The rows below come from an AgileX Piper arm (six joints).
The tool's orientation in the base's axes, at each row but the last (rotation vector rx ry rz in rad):
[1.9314, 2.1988, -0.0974]
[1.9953, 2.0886, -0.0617]
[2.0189, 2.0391, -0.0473]
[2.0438, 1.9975, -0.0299]
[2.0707, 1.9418, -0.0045]
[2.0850, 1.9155, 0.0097]
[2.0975, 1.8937, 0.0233]
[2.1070, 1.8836, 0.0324]
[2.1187, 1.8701, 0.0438]
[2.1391, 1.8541, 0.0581]
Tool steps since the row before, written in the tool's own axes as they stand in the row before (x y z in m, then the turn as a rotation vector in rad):
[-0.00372, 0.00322, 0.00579, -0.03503, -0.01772, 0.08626]
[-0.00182, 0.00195, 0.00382, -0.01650, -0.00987, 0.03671]
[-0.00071, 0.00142, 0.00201, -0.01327, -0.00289, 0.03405]
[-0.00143, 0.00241, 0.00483, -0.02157, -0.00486, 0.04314]
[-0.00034, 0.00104, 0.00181, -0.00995, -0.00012, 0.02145]
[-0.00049, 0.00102, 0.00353, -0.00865, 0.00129, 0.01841]
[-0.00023, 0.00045, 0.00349, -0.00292, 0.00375, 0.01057]
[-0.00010, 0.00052, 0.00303, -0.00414, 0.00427, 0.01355]
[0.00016, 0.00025, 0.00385, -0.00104, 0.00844, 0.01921]
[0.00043, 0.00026, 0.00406, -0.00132, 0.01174, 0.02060]
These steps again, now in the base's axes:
[0.00428, -0.00427, -0.00460, -0.00340, -0.05280, -0.07863]
[0.00256, -0.00244, -0.00304, -0.00370, -0.02417, -0.03346]
[0.00173, -0.00108, -0.00155, 0.00276, -0.02026, -0.03043]
[0.00318, -0.00244, -0.00389, 0.00212, -0.03031, -0.03778]
[0.00135, -0.00077, -0.00143, 0.00336, -0.01441, -0.01845]
[0.00169, -0.00131, -0.00303, 0.00423, -0.01255, -0.01549]
[0.00117, -0.00102, -0.00316, 0.00559, -0.00544, -0.00857]
[0.00117, -0.00080, -0.00273, 0.00660, -0.00732, -0.01104]
[0.00114, -0.00069, -0.00362, 0.01235, -0.00591, -0.01593]
[0.00125, -0.00044, -0.00387, 0.01579, -0.00684, -0.01636]

